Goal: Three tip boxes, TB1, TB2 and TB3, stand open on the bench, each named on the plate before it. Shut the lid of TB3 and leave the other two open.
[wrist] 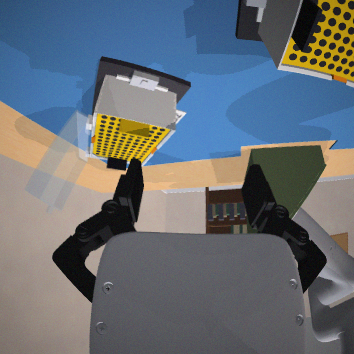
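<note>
A grey tip box with a yellow, black-holed rack stands on a dark base left of centre. Its see-through lid stands open, out to the left over the bench edge. A second grey tip box with a yellow rack is cut off at the top right corner; its lid does not show. I can read no name on either, so I cannot tell which is TB3. A third box does not show. My gripper is open and empty; its left fingertip overlaps the near end of the left box in the view, beside a small black tab.
The blue bench mat lies under the boxes, with a wooden bench edge below it in the view. A dark green block-like object is behind the right finger. A brown shelf unit and a pale wall are beyond.
</note>
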